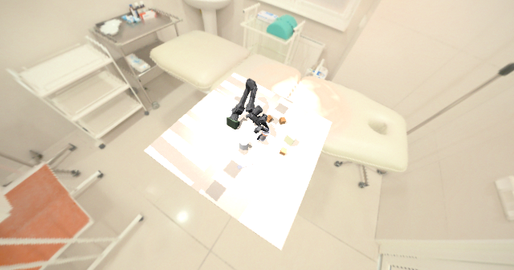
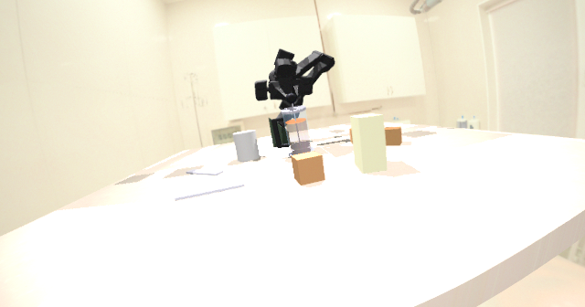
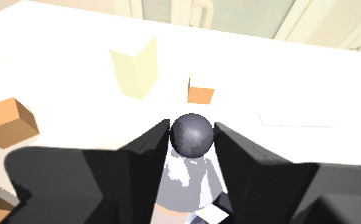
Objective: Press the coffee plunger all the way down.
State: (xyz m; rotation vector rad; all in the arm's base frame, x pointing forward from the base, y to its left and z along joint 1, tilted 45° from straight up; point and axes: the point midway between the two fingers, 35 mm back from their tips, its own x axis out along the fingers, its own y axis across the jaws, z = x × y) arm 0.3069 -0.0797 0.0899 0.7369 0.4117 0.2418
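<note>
My gripper tip is now 90 mm above the coffee press, 30 mm past it and 10 mm to the left of it. Also, from my gripper tip: pale green block: 200 mm ahead, 120 mm below, 110 mm to the left.
</note>
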